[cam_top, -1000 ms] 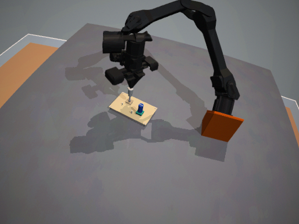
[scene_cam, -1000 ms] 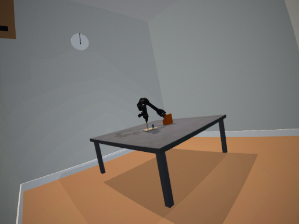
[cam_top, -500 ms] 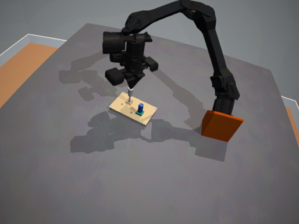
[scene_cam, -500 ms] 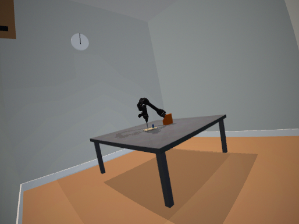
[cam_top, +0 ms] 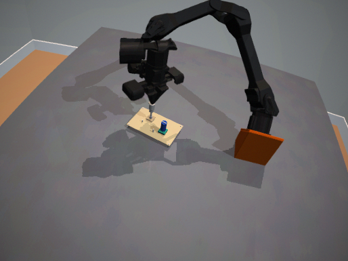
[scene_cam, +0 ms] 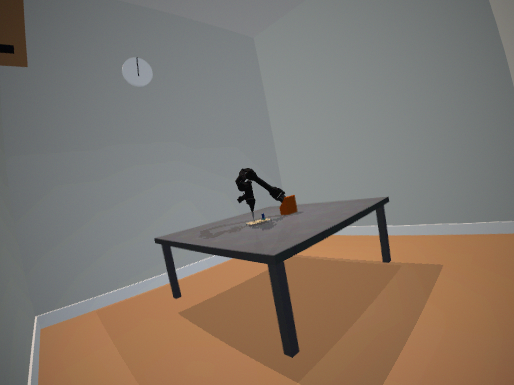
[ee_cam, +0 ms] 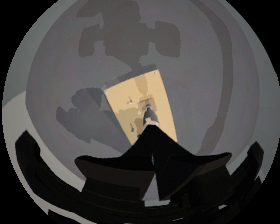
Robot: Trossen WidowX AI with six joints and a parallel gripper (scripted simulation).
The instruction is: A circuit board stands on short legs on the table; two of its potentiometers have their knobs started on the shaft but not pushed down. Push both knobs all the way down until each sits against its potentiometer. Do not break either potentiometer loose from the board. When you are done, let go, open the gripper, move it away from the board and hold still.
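Now: the grey knob 2 cm below my gripper tip. Round my gripper tip: blue knob (5 cm behind, 4 cm to the left, 4 cm below).
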